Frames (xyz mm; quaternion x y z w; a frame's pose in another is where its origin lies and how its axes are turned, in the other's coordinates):
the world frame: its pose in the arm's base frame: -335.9 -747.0 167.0 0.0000 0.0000 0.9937 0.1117
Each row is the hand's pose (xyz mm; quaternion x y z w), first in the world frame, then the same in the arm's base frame.
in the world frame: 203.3 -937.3 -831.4 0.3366 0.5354 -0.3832 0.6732
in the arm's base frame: -326.0 212.0 -664.4 -0.4945 0.3943 0.6262 0.4560
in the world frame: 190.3 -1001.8 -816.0 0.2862 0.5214 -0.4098 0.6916
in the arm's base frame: -299.0 272.0 -649.0 -0.4862 0.3426 0.6415 0.4845
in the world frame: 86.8 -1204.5 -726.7 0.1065 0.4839 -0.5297 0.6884
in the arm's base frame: -153.1 446.7 -559.7 -0.4690 0.1599 0.6249 0.6033
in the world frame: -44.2 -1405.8 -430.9 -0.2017 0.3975 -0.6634 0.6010
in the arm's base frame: 19.3 613.9 -263.9 -0.4175 -0.1560 0.5231 0.7264
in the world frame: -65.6 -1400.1 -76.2 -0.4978 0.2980 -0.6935 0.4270
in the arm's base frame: 38.9 603.6 90.8 -0.3518 -0.4614 0.3469 0.7369
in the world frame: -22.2 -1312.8 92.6 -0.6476 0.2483 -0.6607 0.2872
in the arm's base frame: -22.8 528.1 259.6 -0.3191 -0.6158 0.2116 0.6886
